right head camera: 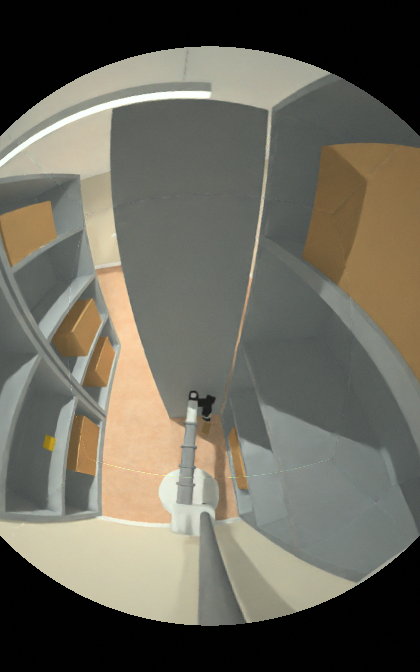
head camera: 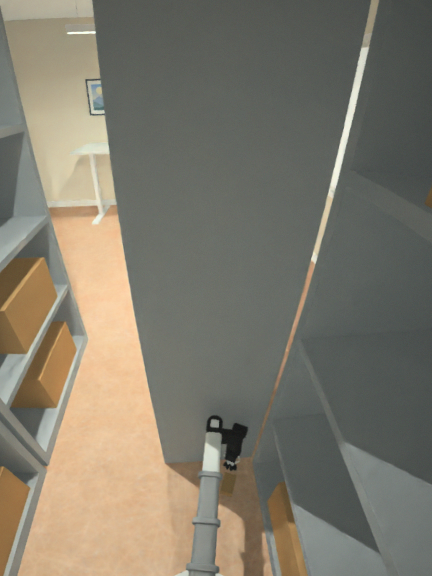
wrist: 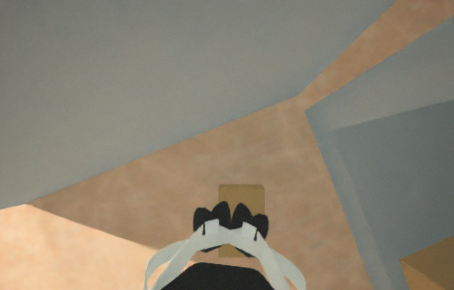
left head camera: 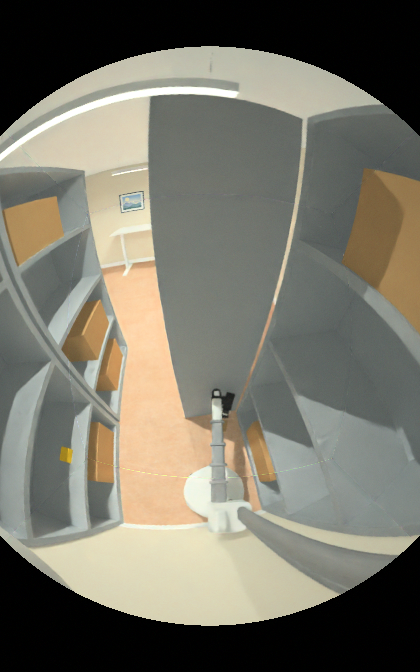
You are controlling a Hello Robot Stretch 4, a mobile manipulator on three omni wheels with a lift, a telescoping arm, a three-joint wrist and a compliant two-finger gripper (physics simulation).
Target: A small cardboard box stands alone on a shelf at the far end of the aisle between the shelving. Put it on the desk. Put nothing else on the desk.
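Frame: origin at the robot's base, x ahead, y left, z up, level; millimetres.
Where they show: gripper, fingertip midpoint: (head camera: 229, 467) (wrist: 231, 218).
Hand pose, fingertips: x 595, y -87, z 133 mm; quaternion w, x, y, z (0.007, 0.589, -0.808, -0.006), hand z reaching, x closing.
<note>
Things, the pixels of their top centre, and the offset from my fingertips. "*": a spot on its surface instead. Level surfaces: height alone.
- small brown cardboard box at its top centre: (wrist: 241, 223) (head camera: 228, 482) dy -5, dx -33, dz -111 mm
- white desk at its surface level: dz +790 mm
- Shelving with larger brown boxes, surface spot: (head camera: 27, 305) * dy +1026, dx +398, dz +544 mm
A small brown cardboard box (head camera: 228, 484) (right head camera: 206, 428) (wrist: 241, 194) appears to lie on the floor in the shade, close to the foot of a tall grey panel. In the wrist view it shows behind and below the fingertips, which hide its middle. My gripper (head camera: 230, 465) (right head camera: 206, 419) (wrist: 231, 218) points down above the box; its fingers are drawn together with the box beyond them, not between them. The white desk (head camera: 92, 148) (left head camera: 131, 230) stands far off by the back wall, partly hidden by the panel.
The tall grey panel (head camera: 215, 225) (left head camera: 220, 250) stands right in front of the arm. Shelving with larger brown boxes (head camera: 27, 305) (left head camera: 102, 452) lines the left, with a small yellow block (left head camera: 66, 455) (right head camera: 49, 443) on a shelf. More shelving with boxes (left head camera: 261, 452) is close on the right.
</note>
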